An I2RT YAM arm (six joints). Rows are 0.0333 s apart.
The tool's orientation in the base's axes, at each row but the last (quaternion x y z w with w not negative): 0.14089 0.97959 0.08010 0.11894; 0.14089 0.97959 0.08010 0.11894; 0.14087 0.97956 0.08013 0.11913; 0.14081 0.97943 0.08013 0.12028; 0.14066 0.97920 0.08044 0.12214; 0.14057 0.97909 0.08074 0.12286; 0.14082 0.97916 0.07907 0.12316
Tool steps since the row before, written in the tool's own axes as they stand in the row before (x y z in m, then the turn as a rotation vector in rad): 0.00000 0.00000 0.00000 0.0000 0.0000 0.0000; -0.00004 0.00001 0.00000 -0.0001 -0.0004 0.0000; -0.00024 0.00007 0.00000 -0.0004 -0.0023 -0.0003; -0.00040 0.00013 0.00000 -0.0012 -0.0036 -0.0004; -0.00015 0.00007 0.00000 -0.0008 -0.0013 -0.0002; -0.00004 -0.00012 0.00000 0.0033 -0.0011 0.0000; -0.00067 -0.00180 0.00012 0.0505 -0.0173 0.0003
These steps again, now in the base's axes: 0.00000 0.00000 0.00000 0.0000 0.0000 0.0000; 0.00004 0.00000 0.00001 0.0000 -0.0004 -0.0001; 0.00024 0.00000 0.00006 -0.0003 -0.0023 -0.0001; 0.00041 0.00001 0.00011 0.0001 -0.0038 0.0000; 0.00016 0.00002 0.00005 0.0004 -0.0015 0.0001; 0.00001 -0.00013 -0.00001 -0.0034 -0.0001 -0.0009; 0.00019 -0.00189 -0.00031 -0.0513 -0.0015 -0.0146
